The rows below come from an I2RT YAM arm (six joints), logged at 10 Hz.
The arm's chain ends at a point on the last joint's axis. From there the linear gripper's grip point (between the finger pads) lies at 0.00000 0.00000 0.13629 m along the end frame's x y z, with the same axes.
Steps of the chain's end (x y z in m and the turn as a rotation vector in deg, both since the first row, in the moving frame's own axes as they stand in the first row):
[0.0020 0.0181 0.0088 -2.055 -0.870 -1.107]
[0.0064 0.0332 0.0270 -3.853 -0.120 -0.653]
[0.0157 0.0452 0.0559 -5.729 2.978 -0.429]
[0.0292 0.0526 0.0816 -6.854 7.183 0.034]
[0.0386 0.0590 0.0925 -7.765 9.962 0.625]
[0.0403 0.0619 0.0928 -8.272 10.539 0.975]
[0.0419 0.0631 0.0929 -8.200 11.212 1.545]
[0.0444 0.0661 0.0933 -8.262 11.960 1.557]
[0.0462 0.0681 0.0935 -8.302 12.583 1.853]
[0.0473 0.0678 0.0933 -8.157 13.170 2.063]
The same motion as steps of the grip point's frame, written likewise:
[0.0000 0.0230 0.0087 -2.055 -0.870 -1.107]
[0.0062 0.0424 0.0267 -3.853 -0.120 -0.653]
[0.0228 0.0588 0.0550 -5.729 2.978 -0.429]
[0.0462 0.0688 0.0796 -6.854 7.183 0.034]
[0.0620 0.0774 0.0892 -7.765 9.962 0.625]
[0.0650 0.0816 0.0891 -8.272 10.539 0.975]
[0.0680 0.0828 0.0889 -8.200 11.212 1.545]
[0.0723 0.0859 0.0889 -8.262 11.960 1.557]
[0.0755 0.0881 0.0888 -8.302 12.583 1.853]
[0.0779 0.0875 0.0883 -8.157 13.170 2.063]

